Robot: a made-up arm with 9 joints. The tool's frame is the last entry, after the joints. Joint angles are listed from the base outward.
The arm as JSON. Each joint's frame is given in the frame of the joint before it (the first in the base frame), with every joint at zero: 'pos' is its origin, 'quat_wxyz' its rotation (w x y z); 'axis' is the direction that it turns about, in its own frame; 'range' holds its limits. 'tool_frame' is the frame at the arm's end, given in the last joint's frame.
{
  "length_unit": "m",
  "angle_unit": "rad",
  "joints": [
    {
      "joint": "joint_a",
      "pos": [
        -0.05,
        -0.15,
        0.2
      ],
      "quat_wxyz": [
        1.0,
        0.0,
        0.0,
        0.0
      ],
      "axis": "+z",
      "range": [
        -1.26,
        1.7
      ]
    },
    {
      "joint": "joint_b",
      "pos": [
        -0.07,
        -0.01,
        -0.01
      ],
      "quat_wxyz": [
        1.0,
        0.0,
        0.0,
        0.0
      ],
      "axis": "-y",
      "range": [
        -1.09,
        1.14
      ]
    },
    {
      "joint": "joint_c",
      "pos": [
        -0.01,
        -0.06,
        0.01
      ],
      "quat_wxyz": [
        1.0,
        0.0,
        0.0,
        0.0
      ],
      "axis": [
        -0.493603,
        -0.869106,
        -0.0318
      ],
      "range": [
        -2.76,
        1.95
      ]
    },
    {
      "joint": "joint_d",
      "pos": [
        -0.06,
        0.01,
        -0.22
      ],
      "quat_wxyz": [
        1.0,
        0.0,
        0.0,
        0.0
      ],
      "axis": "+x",
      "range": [
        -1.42,
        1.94
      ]
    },
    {
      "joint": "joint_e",
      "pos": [
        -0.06,
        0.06,
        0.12
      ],
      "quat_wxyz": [
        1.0,
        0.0,
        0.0,
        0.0
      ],
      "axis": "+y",
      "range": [
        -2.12,
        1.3
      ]
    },
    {
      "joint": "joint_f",
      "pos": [
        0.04,
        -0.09,
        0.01
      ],
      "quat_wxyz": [
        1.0,
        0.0,
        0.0,
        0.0
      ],
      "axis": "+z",
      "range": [
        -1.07,
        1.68
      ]
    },
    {
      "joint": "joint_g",
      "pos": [
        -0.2,
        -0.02,
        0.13
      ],
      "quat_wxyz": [
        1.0,
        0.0,
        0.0,
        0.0
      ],
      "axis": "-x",
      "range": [
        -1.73,
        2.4
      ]
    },
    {
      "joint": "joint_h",
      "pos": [
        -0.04,
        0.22,
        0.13
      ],
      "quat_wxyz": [
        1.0,
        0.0,
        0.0,
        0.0
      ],
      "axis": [
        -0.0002,
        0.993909,
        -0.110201
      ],
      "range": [
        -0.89,
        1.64
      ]
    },
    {
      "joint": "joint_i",
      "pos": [
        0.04,
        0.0,
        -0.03
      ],
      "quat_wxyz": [
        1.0,
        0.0,
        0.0,
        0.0
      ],
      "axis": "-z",
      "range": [
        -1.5,
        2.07
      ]
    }
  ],
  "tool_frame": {
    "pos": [
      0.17,
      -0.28,
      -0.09
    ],
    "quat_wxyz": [
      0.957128,
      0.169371,
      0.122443,
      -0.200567
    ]
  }
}
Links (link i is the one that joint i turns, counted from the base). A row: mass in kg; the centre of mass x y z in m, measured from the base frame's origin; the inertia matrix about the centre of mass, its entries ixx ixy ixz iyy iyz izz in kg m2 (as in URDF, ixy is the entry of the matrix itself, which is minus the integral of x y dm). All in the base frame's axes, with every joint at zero. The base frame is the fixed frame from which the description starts. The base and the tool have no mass.
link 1: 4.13; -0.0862 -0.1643 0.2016; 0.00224 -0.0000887 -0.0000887 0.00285 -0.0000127 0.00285
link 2: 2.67; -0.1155 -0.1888 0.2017; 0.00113 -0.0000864 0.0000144 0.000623 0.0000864 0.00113
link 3: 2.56; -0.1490 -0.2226 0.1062; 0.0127 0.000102 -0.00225 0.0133 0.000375 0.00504
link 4: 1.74; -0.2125 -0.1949 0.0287; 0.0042 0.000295 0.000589 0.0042 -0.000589 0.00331
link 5: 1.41; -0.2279 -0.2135 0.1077; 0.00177 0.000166 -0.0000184 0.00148 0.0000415 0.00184
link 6: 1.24; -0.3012 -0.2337 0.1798; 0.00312 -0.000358 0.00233 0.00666 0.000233 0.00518
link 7: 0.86; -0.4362 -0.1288 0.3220; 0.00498 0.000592 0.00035 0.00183 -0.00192 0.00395
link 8: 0.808; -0.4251 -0.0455 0.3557; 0.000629 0 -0.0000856 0.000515 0 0.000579
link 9: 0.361; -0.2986 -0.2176 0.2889; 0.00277 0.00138 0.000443 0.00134 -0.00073 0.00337
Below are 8 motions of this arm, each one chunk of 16 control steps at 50 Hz.
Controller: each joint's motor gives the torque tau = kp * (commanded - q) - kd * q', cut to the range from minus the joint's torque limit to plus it. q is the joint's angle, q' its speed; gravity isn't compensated. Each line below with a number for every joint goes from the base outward.
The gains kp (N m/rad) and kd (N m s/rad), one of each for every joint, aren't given. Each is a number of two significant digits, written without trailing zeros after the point. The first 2 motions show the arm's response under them.
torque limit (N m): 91 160 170 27 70 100 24 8.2 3
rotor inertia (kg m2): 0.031 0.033 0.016 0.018 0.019 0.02 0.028 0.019 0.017
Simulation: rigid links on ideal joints. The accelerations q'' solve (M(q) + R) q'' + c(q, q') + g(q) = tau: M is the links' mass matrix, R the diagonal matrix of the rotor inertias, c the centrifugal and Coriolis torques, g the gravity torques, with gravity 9.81 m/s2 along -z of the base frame. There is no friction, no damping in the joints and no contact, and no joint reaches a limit. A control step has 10 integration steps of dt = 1/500 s. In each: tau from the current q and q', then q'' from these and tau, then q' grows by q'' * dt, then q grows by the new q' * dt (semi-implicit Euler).
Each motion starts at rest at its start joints. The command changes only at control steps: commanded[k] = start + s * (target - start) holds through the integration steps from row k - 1 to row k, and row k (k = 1, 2, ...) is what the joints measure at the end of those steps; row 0 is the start. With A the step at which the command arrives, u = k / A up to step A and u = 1 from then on. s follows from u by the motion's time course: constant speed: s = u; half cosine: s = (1 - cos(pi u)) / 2; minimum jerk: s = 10 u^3 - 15 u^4 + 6 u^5; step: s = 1 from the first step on.
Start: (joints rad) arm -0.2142 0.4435 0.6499 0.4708 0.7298 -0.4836 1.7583 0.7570 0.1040
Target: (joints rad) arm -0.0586 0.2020 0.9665 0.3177 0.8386 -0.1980 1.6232 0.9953 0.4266
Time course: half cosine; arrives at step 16
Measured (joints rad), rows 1 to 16:
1: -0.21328 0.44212 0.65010 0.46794 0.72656 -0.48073 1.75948 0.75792 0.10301
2: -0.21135 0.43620 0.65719 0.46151 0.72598 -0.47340 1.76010 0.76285 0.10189
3: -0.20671 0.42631 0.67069 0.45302 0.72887 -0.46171 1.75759 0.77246 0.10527
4: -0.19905 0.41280 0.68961 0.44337 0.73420 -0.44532 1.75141 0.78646 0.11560
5: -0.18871 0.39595 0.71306 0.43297 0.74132 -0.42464 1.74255 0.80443 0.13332
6: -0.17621 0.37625 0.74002 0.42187 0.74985 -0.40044 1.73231 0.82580 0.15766
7: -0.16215 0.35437 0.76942 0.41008 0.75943 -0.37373 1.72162 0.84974 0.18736
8: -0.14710 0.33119 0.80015 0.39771 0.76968 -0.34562 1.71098 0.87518 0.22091
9: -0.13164 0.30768 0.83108 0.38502 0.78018 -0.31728 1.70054 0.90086 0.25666
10: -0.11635 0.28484 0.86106 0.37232 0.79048 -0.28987 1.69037 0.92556 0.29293
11: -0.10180 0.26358 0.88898 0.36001 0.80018 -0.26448 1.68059 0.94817 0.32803
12: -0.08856 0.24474 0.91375 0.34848 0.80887 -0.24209 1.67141 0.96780 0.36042
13: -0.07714 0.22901 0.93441 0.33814 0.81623 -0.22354 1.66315 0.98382 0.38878
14: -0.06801 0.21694 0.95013 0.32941 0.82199 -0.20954 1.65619 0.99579 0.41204
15: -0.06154 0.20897 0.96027 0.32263 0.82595 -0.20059 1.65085 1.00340 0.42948
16: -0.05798 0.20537 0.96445 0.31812 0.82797 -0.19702 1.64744 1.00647 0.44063
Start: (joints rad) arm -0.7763 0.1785 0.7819 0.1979 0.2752 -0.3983 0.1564 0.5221 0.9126
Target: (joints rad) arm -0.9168 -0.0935 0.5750 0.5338 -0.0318 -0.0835 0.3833 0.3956 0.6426
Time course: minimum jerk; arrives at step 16
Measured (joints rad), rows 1 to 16:
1: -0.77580 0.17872 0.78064 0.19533 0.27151 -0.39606 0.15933 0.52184 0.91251
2: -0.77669 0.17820 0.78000 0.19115 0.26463 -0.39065 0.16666 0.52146 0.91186
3: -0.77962 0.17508 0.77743 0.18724 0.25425 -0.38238 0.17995 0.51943 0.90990
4: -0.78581 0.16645 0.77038 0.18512 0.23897 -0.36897 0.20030 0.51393 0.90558
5: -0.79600 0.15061 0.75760 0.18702 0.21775 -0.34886 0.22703 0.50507 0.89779
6: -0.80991 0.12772 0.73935 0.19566 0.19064 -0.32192 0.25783 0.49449 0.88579
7: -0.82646 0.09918 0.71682 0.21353 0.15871 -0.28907 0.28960 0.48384 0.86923
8: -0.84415 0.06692 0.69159 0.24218 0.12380 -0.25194 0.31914 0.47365 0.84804
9: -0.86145 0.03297 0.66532 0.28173 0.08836 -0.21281 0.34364 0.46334 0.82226
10: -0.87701 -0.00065 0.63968 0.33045 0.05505 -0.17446 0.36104 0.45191 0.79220
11: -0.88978 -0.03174 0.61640 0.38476 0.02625 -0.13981 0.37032 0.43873 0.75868
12: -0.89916 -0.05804 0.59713 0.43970 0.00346 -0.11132 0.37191 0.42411 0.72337
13: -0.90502 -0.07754 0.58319 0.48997 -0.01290 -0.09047 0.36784 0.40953 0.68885
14: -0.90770 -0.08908 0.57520 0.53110 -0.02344 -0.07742 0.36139 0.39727 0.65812
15: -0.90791 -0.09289 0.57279 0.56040 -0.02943 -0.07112 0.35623 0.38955 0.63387
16: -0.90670 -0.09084 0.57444 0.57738 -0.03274 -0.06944 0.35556 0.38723 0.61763
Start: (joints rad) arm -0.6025 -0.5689 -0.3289 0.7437 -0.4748 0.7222 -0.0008 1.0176 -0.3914
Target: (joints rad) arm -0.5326 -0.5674 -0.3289 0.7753 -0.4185 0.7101 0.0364 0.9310 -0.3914
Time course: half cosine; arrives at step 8
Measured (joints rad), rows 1 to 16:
1: -0.60217 -0.56459 -0.32608 0.74467 -0.47175 0.71988 0.00064 1.01671 -0.39186
2: -0.59958 -0.55671 -0.32189 0.74983 -0.46868 0.71997 0.00709 1.01252 -0.39372
3: -0.59375 -0.54841 -0.31777 0.76138 -0.46531 0.72161 0.01928 1.00410 -0.39570
4: -0.58459 -0.54085 -0.31408 0.77733 -0.46016 0.72283 0.03468 0.99165 -0.39659
5: -0.57269 -0.53484 -0.31108 0.79412 -0.45275 0.72356 0.04967 0.97602 -0.39581
6: -0.55920 -0.53095 -0.30899 0.80867 -0.44356 0.72419 0.06067 0.95876 -0.39305
7: -0.54576 -0.52943 -0.30792 0.81900 -0.43376 0.72491 0.06489 0.94219 -0.38832
8: -0.53429 -0.53019 -0.30787 0.82416 -0.42488 0.72577 0.06107 0.92912 -0.38212
9: -0.52623 -0.53272 -0.30892 0.82468 -0.41787 0.72617 0.05096 0.92178 -0.37564
10: -0.52185 -0.53640 -0.31096 0.82211 -0.41294 0.72532 0.03895 0.92063 -0.37055
11: -0.52062 -0.54056 -0.31345 0.81771 -0.41017 0.72332 0.02924 0.92410 -0.36816
12: -0.52167 -0.54441 -0.31579 0.81236 -0.40947 0.72075 0.02423 0.92954 -0.36877
13: -0.52412 -0.54724 -0.31751 0.80696 -0.41047 0.71821 0.02439 0.93432 -0.37188
14: -0.52720 -0.54864 -0.31836 0.80238 -0.41259 0.71620 0.02876 0.93678 -0.37648
15: -0.53028 -0.54858 -0.31838 0.79938 -0.41526 0.71499 0.03566 0.93664 -0.38152
16: -0.53294 -0.54731 -0.31772 0.79836 -0.41794 0.71470 0.04330 0.93473 -0.38610

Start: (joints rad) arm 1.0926 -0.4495 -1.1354 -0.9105 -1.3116 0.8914 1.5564 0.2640 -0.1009
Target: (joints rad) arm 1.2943 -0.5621 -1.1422 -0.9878 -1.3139 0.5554 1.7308 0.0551 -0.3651
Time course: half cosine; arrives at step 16
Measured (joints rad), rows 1 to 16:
1: 1.09329 -0.44723 -1.13191 -0.90845 -1.31200 0.89061 1.55973 0.26542 -0.10410
2: 1.09694 -0.44249 -1.12659 -0.90719 -1.31455 0.88197 1.56873 0.26629 -0.11139
3: 1.10356 -0.43961 -1.12186 -0.90724 -1.31804 0.86604 1.58097 0.26129 -0.12046
4: 1.11327 -0.44124 -1.11932 -0.90878 -1.32093 0.84484 1.59412 0.24816 -0.13086
5: 1.12620 -0.44808 -1.11938 -0.91213 -1.32242 0.81970 1.60700 0.22837 -0.14377
6: 1.14209 -0.45922 -1.12145 -0.91724 -1.32243 0.79156 1.61952 0.20535 -0.16082
7: 1.16028 -0.47283 -1.12445 -0.92377 -1.32144 0.76118 1.63216 0.18238 -0.18289
8: 1.17989 -0.48702 -1.12733 -0.93118 -1.32011 0.72943 1.64558 0.16120 -0.20960
9: 1.19997 -0.50037 -1.12945 -0.93893 -1.31903 0.69733 1.66014 0.14185 -0.23954
10: 1.21968 -0.51208 -1.13059 -0.94664 -1.31849 0.66604 1.67575 0.12347 -0.27078
11: 1.23824 -0.52194 -1.13091 -0.95400 -1.31851 0.63684 1.69180 0.10534 -0.30143
12: 1.25500 -0.53008 -1.13076 -0.96083 -1.31892 0.61096 1.70741 0.08746 -0.32994
13: 1.26941 -0.53668 -1.13051 -0.96693 -1.31944 0.58950 1.72158 0.07075 -0.35516
14: 1.28093 -0.54187 -1.13038 -0.97209 -1.31984 0.57333 1.73342 0.05667 -0.37626
15: 1.28915 -0.54557 -1.13047 -0.97608 -1.32001 0.56305 1.74229 0.04672 -0.39262
16: 1.29373 -0.54757 -1.13072 -0.97869 -1.31996 0.55904 1.74777 0.04203 -0.40368

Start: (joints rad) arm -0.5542 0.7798 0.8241 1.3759 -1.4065 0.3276 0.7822 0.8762 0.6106
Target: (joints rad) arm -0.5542 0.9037 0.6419 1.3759 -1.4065 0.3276 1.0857 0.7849 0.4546
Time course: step
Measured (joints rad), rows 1 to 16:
1: -0.57160 0.87921 0.69958 1.37405 -1.37426 0.34769 0.84639 0.83359 0.56608
2: -0.55012 0.89017 0.62962 1.36406 -1.39253 0.34871 0.93854 0.78858 0.50403
3: -0.54206 0.87915 0.60613 1.37549 -1.40729 0.32239 1.01705 0.77181 0.46953
4: -0.54704 0.87068 0.60577 1.39003 -1.41046 0.30492 1.05883 0.77237 0.46914
5: -0.55324 0.87066 0.61271 1.39350 -1.40590 0.30836 1.06904 0.78007 0.48638
6: -0.55597 0.87691 0.62096 1.38750 -1.39949 0.32142 1.06422 0.79049 0.50204
7: -0.55599 0.88513 0.62831 1.37950 -1.39557 0.33228 1.05813 0.79928 0.50574
8: -0.55495 0.89191 0.63321 1.37434 -1.39534 0.33698 1.05718 0.80244 0.49722
9: -0.55380 0.89551 0.63500 1.37286 -1.39748 0.33681 1.06132 0.79931 0.48210
10: -0.55302 0.89579 0.63417 1.37376 -1.39985 0.33443 1.06702 0.79271 0.46709
11: -0.55282 0.89363 0.63190 1.37534 -1.40096 0.33182 1.07054 0.78652 0.45686
12: -0.55318 0.89037 0.62930 1.37651 -1.40049 0.32985 1.07002 0.78334 0.45306
13: -0.55387 0.88716 0.62710 1.37697 -1.39898 0.32861 1.06590 0.78361 0.45498
14: -0.55455 0.88478 0.62562 1.37699 -1.39723 0.32790 1.05998 0.78611 0.46059
15: -0.55497 0.88350 0.62487 1.37697 -1.39590 0.32754 1.05434 0.78914 0.46765
16: -0.55506 0.88328 0.62478 1.37712 -1.39524 0.32748 1.05046 0.79142 0.47425

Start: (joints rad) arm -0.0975 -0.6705 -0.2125 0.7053 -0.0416 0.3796 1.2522 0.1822 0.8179
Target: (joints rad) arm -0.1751 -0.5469 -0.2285 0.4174 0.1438 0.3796 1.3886 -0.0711 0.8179
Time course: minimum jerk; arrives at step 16
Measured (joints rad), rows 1 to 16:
1: -0.09776 -0.66577 -0.20931 0.70591 -0.03970 0.37809 1.25122 0.18107 0.81643
2: -0.09819 -0.65673 -0.20476 0.70811 -0.03822 0.37922 1.25359 0.17663 0.81250
3: -0.09938 -0.64653 -0.20139 0.71097 -0.03512 0.38331 1.26353 0.16888 0.80826
4: -0.10171 -0.63548 -0.19946 0.71090 -0.02846 0.38782 1.27929 0.15786 0.80549
5: -0.10554 -0.62334 -0.19872 0.70433 -0.01761 0.39102 1.29758 0.14252 0.80503
6: -0.11112 -0.61028 -0.19911 0.68946 -0.00277 0.39258 1.31615 0.12161 0.80665
7: -0.11843 -0.59682 -0.20060 0.66643 0.01531 0.39278 1.33391 0.09498 0.80935
8: -0.12716 -0.58352 -0.20299 0.63665 0.03554 0.39196 1.35037 0.06401 0.81183
9: -0.13674 -0.57086 -0.20591 0.60234 0.05666 0.39043 1.36523 0.03122 0.81293
10: -0.14651 -0.55921 -0.20893 0.56602 0.07730 0.38847 1.37828 -0.00064 0.81198
11: -0.15581 -0.54897 -0.21167 0.53035 0.09617 0.38636 1.38940 -0.02916 0.80886
12: -0.16403 -0.54051 -0.21389 0.49780 0.11212 0.38433 1.39852 -0.05259 0.80397
13: -0.17071 -0.53413 -0.21547 0.47044 0.12435 0.38258 1.40558 -0.06986 0.79813
14: -0.17554 -0.52998 -0.21642 0.44972 0.13255 0.38128 1.41058 -0.08053 0.79237
15: -0.17840 -0.52793 -0.21686 0.43621 0.13704 0.38057 1.41361 -0.08489 0.78781
16: -0.17944 -0.52739 -0.21701 0.42944 0.13889 0.38054 1.41499 -0.08413 0.78551

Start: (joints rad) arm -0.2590 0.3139 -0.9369 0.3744 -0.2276 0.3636 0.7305 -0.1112 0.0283
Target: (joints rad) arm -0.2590 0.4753 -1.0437 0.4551 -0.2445 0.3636 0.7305 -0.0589 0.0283
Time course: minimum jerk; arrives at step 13
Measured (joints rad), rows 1 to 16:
1: -0.25932 0.31830 -0.93445 0.37765 -0.22611 0.36245 0.73044 -0.11052 0.02722
2: -0.25967 0.32817 -0.93239 0.38471 -0.22682 0.36381 0.73326 -0.10746 0.02482
3: -0.25988 0.34186 -0.93416 0.39424 -0.22972 0.36755 0.74089 -0.10115 0.02287
4: -0.25995 0.35903 -0.94048 0.40529 -0.23335 0.37082 0.75104 -0.09176 0.02255
5: -0.26008 0.37915 -0.95094 0.41709 -0.23686 0.37253 0.76037 -0.08053 0.02410
6: -0.26037 0.40126 -0.96451 0.42921 -0.23996 0.37307 0.76667 -0.06915 0.02711
7: -0.26066 0.42406 -0.97969 0.44153 -0.24257 0.37313 0.76932 -0.05896 0.03086
8: -0.26072 0.44607 -0.99472 0.45395 -0.24466 0.37319 0.76889 -0.05059 0.03462
9: -0.26034 0.46581 -1.00796 0.46621 -0.24621 0.37356 0.76657 -0.04399 0.03786
10: -0.25950 0.48193 -1.01814 0.47780 -0.24723 0.37432 0.76358 -0.03883 0.04031
11: -0.25835 0.49343 -1.02464 0.48799 -0.24780 0.37537 0.76091 -0.03489 0.04201
12: -0.25718 0.50004 -1.02765 0.49600 -0.24802 0.37641 0.75909 -0.03220 0.04313
13: -0.25631 0.50252 -1.02839 0.50113 -0.24807 0.37698 0.75825 -0.03098 0.04386
14: -0.25603 0.50263 -1.02876 0.50314 -0.24813 0.37670 0.75808 -0.03138 0.04418
15: -0.25639 0.50148 -1.02940 0.50243 -0.24823 0.37564 0.75802 -0.03321 0.04392
16: -0.25721 0.49973 -1.03022 0.49980 -0.24833 0.37417 0.75767 -0.03595 0.04290

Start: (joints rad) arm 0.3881 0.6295 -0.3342 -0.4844 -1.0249 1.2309 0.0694 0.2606 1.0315
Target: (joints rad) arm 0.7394 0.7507 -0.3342 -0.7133 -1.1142 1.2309 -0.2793 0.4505 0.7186
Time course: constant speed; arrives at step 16
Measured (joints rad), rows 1 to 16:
1: 0.39617 0.63518 -0.33445 -0.49481 -1.02896 1.22452 0.05828 0.26440 1.02931
2: 0.41063 0.64670 -0.33120 -0.50874 -1.03525 1.21940 0.03963 0.27366 1.02258
3: 0.43020 0.66034 -0.32690 -0.52228 -1.04314 1.21708 0.02145 0.28734 1.01005
4: 0.45326 0.67315 -0.32369 -0.53318 -1.05223 1.21643 0.00698 0.30312 0.99240
5: 0.47818 0.68396 -0.32214 -0.54108 -1.06171 1.21652 -0.00491 0.31870 0.97195
6: 0.50370 0.69295 -0.32183 -0.54722 -1.07068 1.21696 -0.01706 0.33286 0.95118
7: 0.52887 0.70073 -0.32217 -0.55351 -1.07860 1.21753 -0.03171 0.34556 0.93155
8: 0.55312 0.70785 -0.32272 -0.56158 -1.08533 1.21804 -0.04970 0.35744 0.91325
9: 0.57618 0.71465 -0.32327 -0.57241 -1.09102 1.21839 -0.07073 0.36909 0.89560
10: 0.59815 0.72128 -0.32378 -0.58617 -1.09590 1.21863 -0.09393 0.38074 0.87762
11: 0.61932 0.72782 -0.32425 -0.60247 -1.10025 1.21886 -0.11841 0.39229 0.85847
12: 0.64005 0.73432 -0.32470 -0.62053 -1.10430 1.21919 -0.14345 0.40351 0.83767
13: 0.66069 0.74083 -0.32512 -0.63946 -1.10830 1.21964 -0.16858 0.41432 0.81520
14: 0.68148 0.74744 -0.32550 -0.65845 -1.11240 1.22013 -0.19349 0.42482 0.79141
15: 0.70255 0.75423 -0.32581 -0.67690 -1.11677 1.22057 -0.21792 0.43524 0.76693
16: 0.72393 0.76126 -0.32601 -0.69446 -1.12149 1.22089 -0.24171 0.44587 0.74247

